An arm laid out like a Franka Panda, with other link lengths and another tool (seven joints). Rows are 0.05 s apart.
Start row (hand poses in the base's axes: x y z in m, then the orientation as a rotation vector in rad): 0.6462 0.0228 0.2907 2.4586 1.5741 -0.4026
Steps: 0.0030 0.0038 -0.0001 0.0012 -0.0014 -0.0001; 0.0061 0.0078 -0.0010 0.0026 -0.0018 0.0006; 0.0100 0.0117 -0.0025 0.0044 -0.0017 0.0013; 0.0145 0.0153 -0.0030 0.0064 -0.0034 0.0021; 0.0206 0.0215 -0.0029 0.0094 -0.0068 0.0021; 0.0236 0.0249 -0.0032 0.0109 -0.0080 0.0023; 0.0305 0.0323 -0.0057 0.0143 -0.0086 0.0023; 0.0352 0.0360 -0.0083 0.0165 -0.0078 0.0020
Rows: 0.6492 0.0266 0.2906 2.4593 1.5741 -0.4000; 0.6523 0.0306 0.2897 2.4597 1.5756 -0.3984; 0.6562 0.0345 0.2882 2.4604 1.5775 -0.3972; 0.6607 0.0381 0.2877 2.4609 1.5790 -0.3934; 0.6668 0.0443 0.2878 2.4624 1.5794 -0.3870; 0.6698 0.0477 0.2875 2.4631 1.5800 -0.3844; 0.6767 0.0551 0.2850 2.4655 1.5817 -0.3812; 0.6814 0.0588 0.2824 2.4676 1.5830 -0.3808
